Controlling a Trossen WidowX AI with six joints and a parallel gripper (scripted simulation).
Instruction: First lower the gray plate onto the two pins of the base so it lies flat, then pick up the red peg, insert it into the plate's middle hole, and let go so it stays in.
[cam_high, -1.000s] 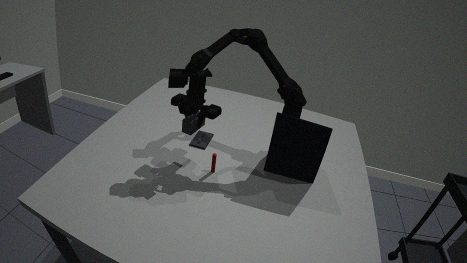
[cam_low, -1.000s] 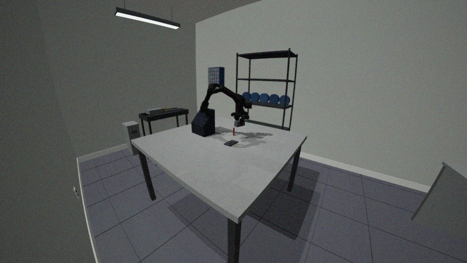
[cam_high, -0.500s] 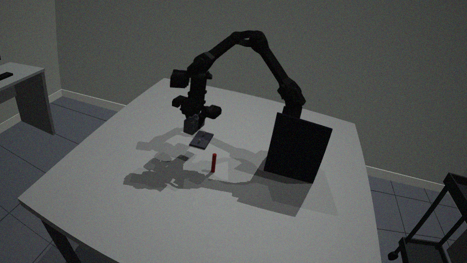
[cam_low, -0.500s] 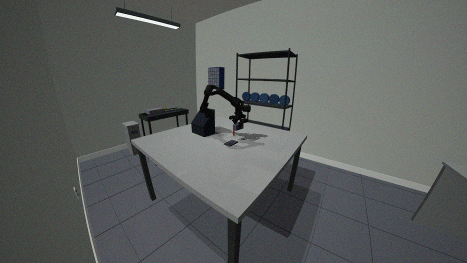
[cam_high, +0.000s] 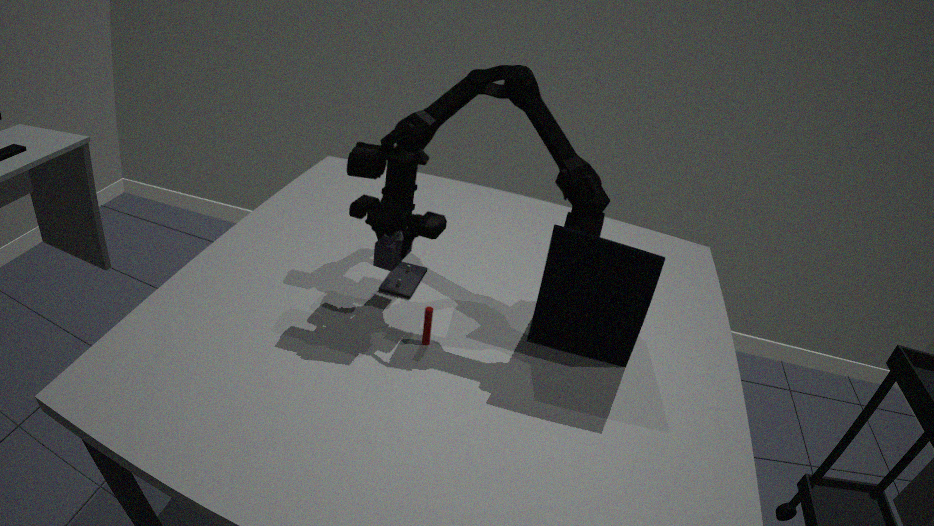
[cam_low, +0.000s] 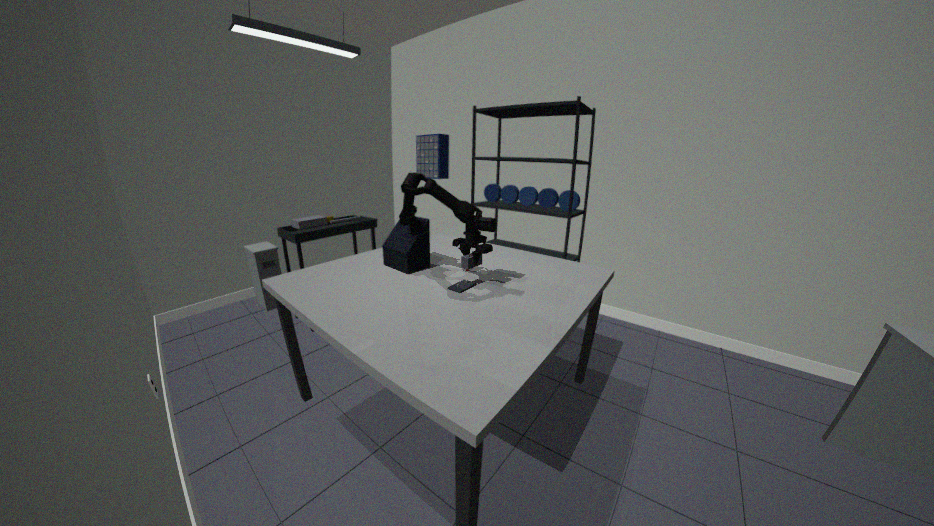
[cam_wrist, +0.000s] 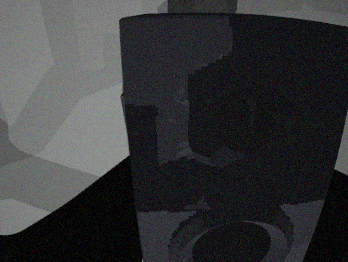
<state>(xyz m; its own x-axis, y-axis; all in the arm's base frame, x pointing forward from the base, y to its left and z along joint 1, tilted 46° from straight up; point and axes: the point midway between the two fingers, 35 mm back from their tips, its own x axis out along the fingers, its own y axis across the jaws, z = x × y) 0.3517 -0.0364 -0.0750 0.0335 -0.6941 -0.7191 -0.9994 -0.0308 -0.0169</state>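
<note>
Right now my gripper tip is 130 mm past the red peg, 110 mm to the right of it and 50 mm above it. Round my gripper tip: gray plate: 30 mm above.
</note>
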